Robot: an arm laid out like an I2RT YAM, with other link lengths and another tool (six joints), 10 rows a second.
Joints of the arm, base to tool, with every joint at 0 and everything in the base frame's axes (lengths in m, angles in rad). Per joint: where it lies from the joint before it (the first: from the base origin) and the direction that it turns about. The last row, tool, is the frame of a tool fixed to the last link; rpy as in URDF.
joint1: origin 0.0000 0.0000 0.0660 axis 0 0 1
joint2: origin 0.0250 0.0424 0.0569 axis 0 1 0
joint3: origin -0.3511 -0.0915 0.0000 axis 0 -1 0
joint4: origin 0.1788 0.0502 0.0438 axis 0 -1 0
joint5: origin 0.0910 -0.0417 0.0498 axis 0 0 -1
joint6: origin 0.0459 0.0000 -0.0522 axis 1 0 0
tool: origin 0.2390 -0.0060 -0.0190 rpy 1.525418 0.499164 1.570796
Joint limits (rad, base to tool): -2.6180..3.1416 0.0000..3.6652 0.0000..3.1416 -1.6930..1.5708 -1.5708..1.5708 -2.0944..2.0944
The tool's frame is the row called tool.
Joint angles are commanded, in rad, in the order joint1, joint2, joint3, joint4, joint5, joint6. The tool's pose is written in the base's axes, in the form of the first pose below.
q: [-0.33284 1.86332 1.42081 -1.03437 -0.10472 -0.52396]
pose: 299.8 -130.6 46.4 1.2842 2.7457 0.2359
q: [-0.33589 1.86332 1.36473 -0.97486 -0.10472 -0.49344]
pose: 298.2 -130.6 36.4 1.3288 2.7215 0.2375
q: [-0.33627 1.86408 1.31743 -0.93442 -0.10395 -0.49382]
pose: 293.2 -129.3 27.7 1.3329 2.7279 0.2355
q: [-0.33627 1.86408 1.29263 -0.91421 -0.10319 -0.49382]
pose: 290.2 -128.4 23.3 1.3354 2.7318 0.2338
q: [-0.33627 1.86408 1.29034 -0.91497 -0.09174 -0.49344]
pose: 287.9 -131.1 22.7 1.3379 2.7338 0.2161
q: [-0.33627 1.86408 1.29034 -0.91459 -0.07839 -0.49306]
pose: 286.8 -134.7 22.5 1.3387 2.7328 0.1959
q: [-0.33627 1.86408 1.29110 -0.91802 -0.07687 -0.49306]
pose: 285.8 -134.8 22.6 1.3401 2.7350 0.1932
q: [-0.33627 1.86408 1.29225 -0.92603 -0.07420 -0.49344]
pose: 283.1 -134.7 22.7 1.3432 2.7410 0.1883
